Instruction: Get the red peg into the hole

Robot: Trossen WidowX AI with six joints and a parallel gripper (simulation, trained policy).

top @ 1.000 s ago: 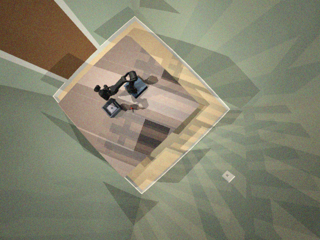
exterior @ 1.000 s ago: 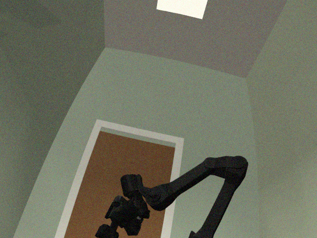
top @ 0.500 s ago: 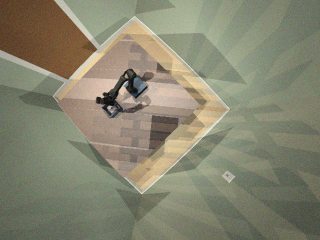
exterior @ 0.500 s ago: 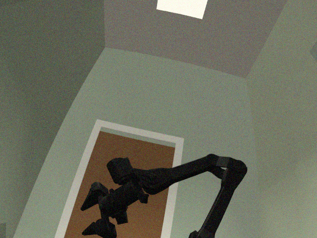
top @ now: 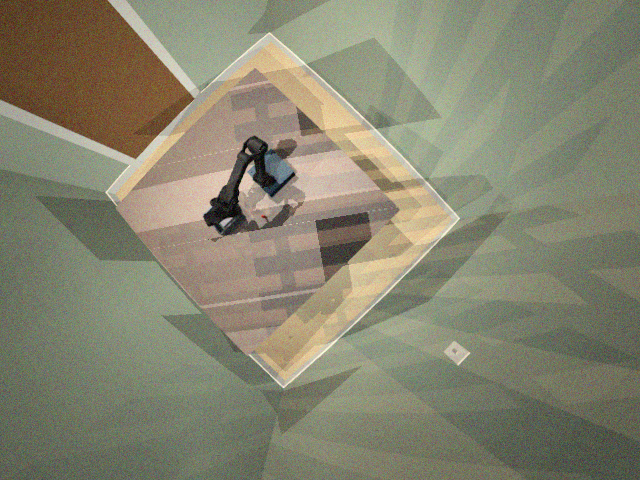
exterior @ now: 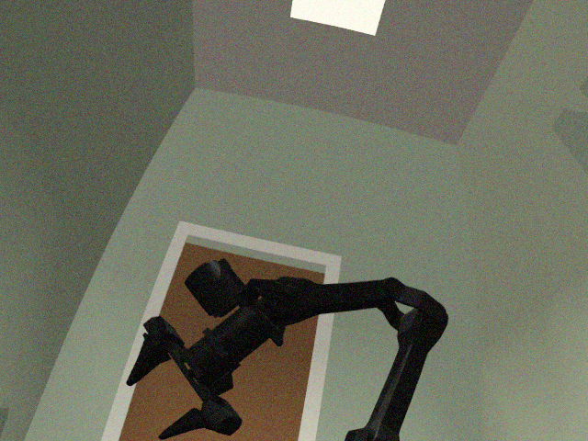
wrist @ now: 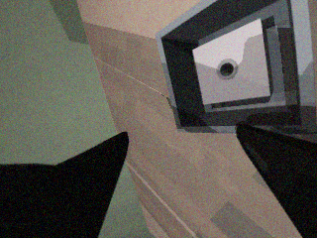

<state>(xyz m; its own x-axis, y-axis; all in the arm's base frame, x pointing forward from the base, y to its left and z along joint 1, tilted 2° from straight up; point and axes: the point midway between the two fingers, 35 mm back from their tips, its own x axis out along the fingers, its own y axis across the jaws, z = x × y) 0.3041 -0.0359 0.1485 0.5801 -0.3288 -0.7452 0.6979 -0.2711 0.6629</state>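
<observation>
My gripper tip is 150 mm past the red peg, 150 mm to the right of it and 150 mm above it. Also, from my gripper tip: pale plate 10 mm behind, 40 mm to the right, 140 mm below; blue-grey box 10 mm behind, 40 mm to the right, 160 mm below.
</observation>
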